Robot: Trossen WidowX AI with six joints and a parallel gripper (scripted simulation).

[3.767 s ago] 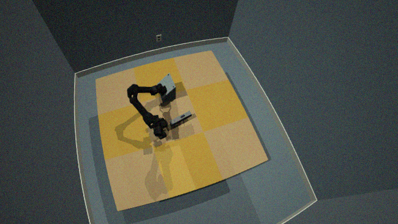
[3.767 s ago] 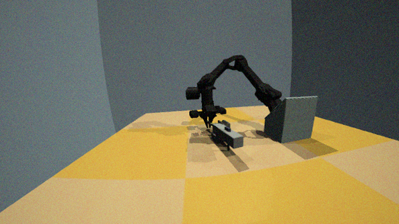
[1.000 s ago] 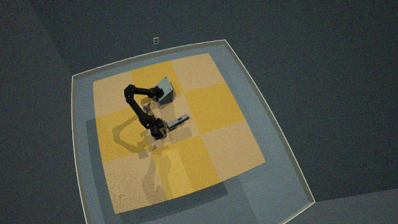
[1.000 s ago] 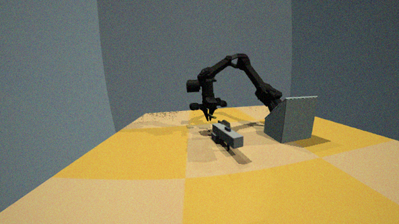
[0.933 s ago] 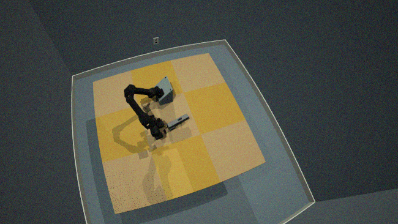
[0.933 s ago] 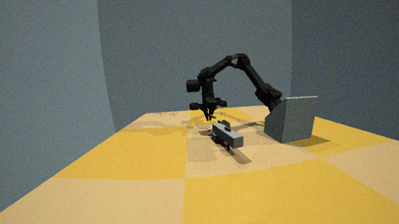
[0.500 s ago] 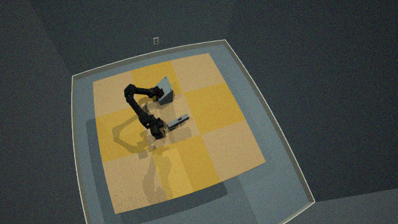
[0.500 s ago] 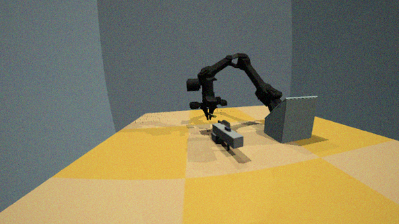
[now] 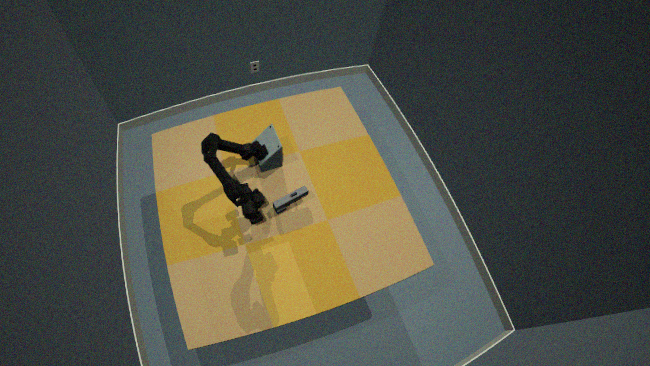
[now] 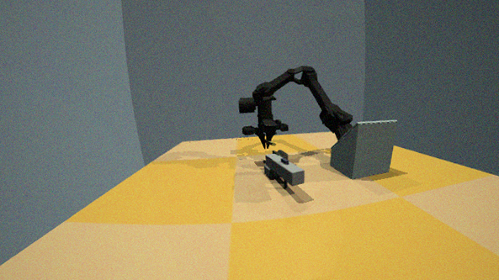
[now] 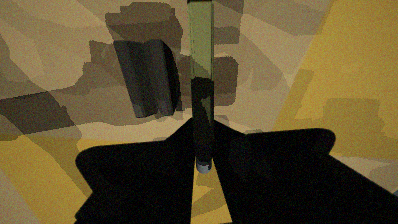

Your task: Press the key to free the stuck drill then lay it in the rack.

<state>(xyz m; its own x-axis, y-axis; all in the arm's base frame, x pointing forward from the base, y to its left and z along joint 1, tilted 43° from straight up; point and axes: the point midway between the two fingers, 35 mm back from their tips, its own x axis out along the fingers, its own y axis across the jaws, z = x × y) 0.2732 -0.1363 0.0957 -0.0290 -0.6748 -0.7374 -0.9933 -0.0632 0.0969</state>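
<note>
Right now the drill is 40 mm to the left of my gripper tip and 40 mm above it. From my gripper tip the other things lie so: grey block 210 mm to the left; low box 50 mm behind, 30 mm to the left, 30 mm below; dark key 230 mm to the left.
</note>
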